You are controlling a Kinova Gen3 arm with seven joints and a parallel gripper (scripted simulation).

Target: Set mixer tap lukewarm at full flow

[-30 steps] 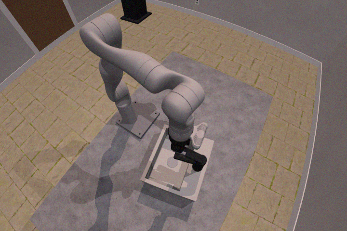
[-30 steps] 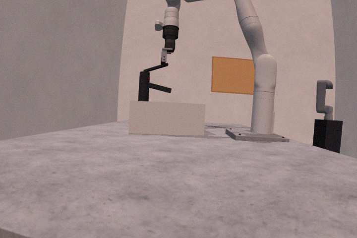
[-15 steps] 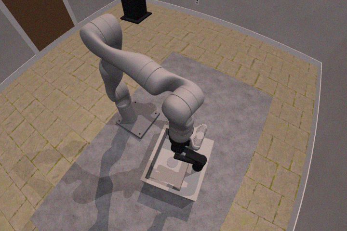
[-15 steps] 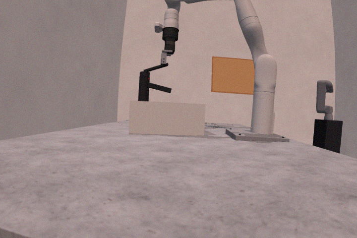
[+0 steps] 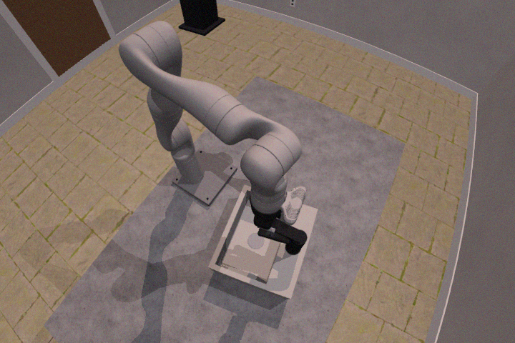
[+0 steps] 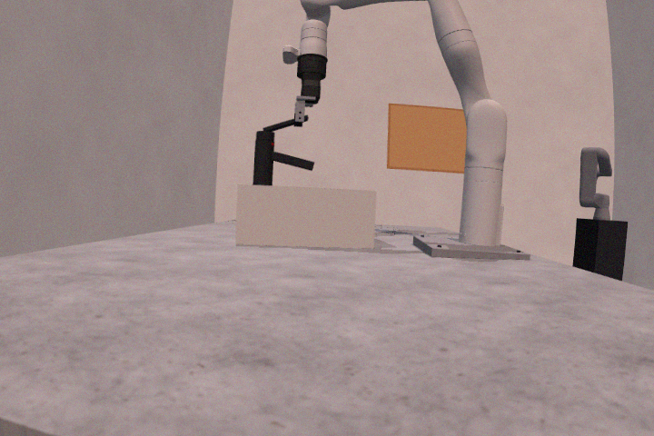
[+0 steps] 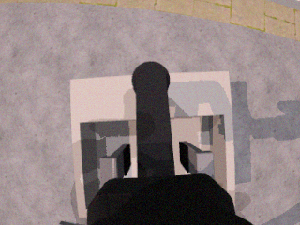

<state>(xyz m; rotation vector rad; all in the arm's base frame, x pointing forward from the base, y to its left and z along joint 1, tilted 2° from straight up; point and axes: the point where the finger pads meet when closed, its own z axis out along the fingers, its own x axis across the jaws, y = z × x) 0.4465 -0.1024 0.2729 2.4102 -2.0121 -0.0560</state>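
Now: the lever 30 mm ahead of my hand, 20 mm below it and 10 mm to the left of it. The rest, counted from my hand: black mixer tap (70 mm below, 60 mm ahead, 10 mm to the left); then sink basin (270 mm below, 40 mm behind, 10 mm to the right).
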